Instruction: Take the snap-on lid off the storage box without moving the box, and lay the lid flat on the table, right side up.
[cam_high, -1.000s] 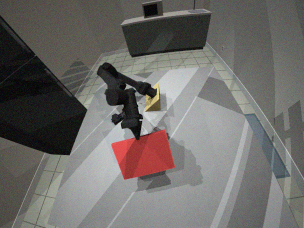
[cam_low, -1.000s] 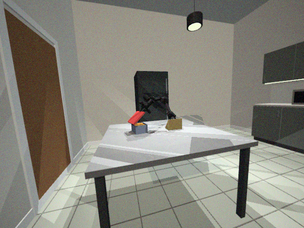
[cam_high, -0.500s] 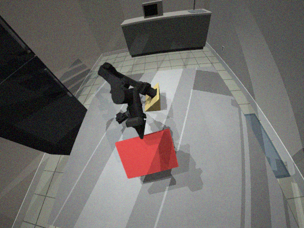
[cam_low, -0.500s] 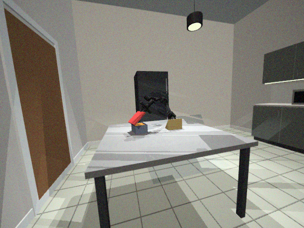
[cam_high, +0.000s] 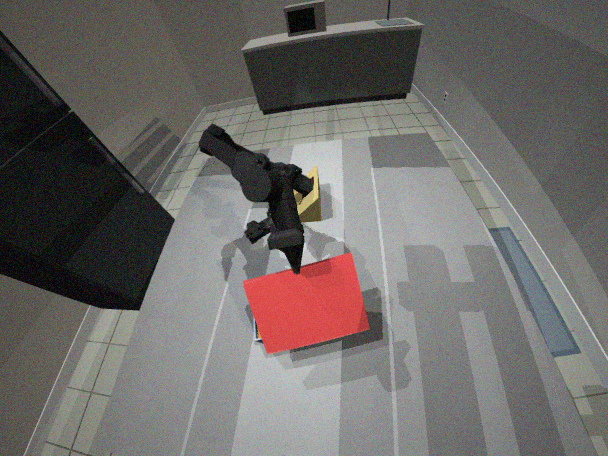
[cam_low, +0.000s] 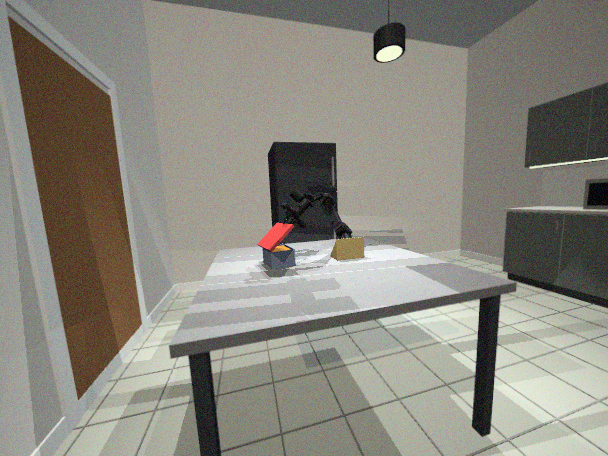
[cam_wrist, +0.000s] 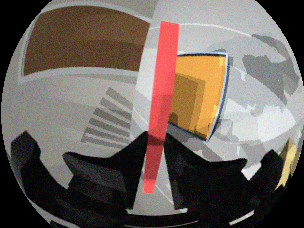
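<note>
My gripper tip is 6 cm short of the red lid, 2 cm to the right of it and 5 cm above it. The rest, counted from my gripper tip: storage box: 4 cm ahead, 4 cm to the right, 19 cm below.
</note>
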